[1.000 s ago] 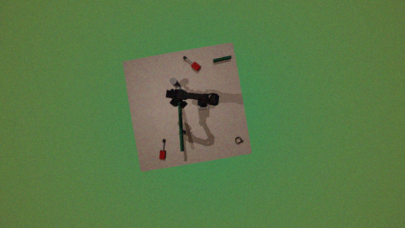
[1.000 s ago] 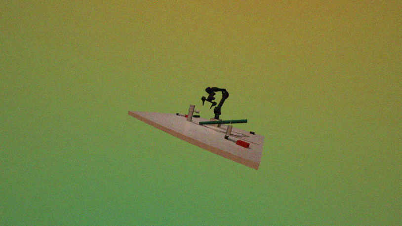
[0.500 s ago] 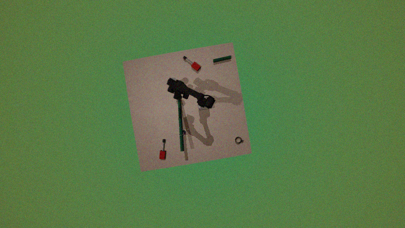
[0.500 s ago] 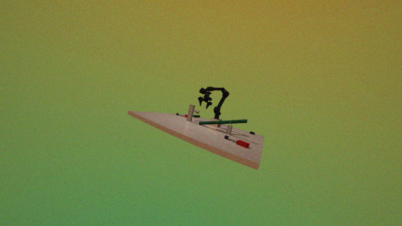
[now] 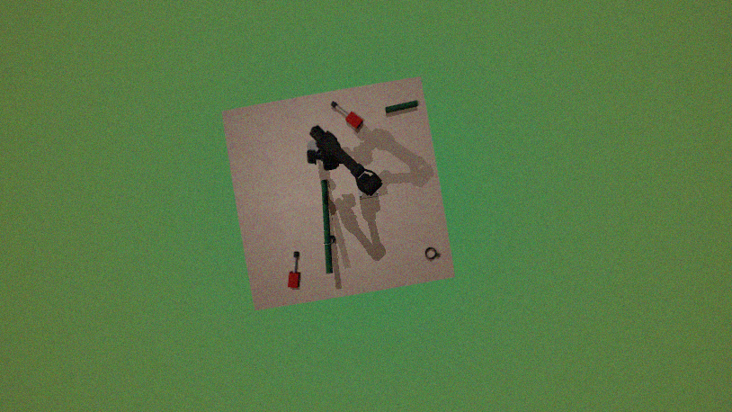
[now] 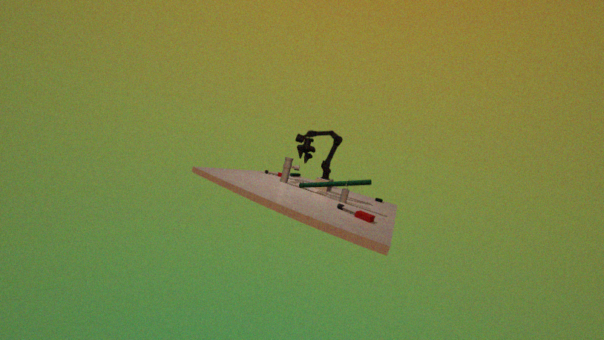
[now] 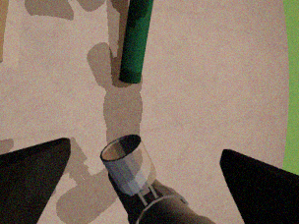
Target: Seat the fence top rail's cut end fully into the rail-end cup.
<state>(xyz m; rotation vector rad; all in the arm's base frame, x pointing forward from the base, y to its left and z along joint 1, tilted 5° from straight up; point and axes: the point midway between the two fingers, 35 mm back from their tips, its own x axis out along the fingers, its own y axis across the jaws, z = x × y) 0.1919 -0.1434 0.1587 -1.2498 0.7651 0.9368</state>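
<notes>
The rail-end cup lies 2 cm ahead of my gripper tip, 4 cm to the right of it and 7 cm below it. Also, from my gripper tip: short post: 6 cm ahead, 43 cm to the left, 10 cm below; green tube piece: 50 cm behind, 33 cm to the right, 19 cm below.
</notes>
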